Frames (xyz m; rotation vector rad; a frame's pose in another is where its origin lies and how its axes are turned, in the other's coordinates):
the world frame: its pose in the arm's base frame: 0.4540 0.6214 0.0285 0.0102 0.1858 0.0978
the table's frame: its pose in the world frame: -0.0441 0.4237 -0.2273 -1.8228 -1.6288 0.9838
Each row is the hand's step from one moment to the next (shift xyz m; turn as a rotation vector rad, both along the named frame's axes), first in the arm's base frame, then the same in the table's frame.
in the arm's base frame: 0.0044 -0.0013 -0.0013 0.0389 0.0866 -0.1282
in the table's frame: -0.0015 0.0034 -0.0030 0.1021 0.1222 0.0102
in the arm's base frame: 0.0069 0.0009 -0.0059 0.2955 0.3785 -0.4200
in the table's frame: 0.0011 0.0084 -0.0034 0.4094 0.4718 -0.1294
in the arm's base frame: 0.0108 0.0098 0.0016 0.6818 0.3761 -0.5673
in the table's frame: 0.0082 0.0028 -0.0118 0.3904 0.7859 -0.3976
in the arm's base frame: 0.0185 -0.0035 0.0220 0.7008 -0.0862 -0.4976
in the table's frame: -0.0091 -0.0100 -0.0256 -0.0764 0.7785 -0.3664
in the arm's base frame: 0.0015 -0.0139 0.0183 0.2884 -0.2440 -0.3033
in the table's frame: -0.0168 -0.0139 -0.0073 -0.2195 0.4263 -0.0694
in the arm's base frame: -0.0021 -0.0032 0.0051 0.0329 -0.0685 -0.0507
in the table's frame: -0.0038 -0.0051 0.0000 -0.0622 0.0666 0.0065
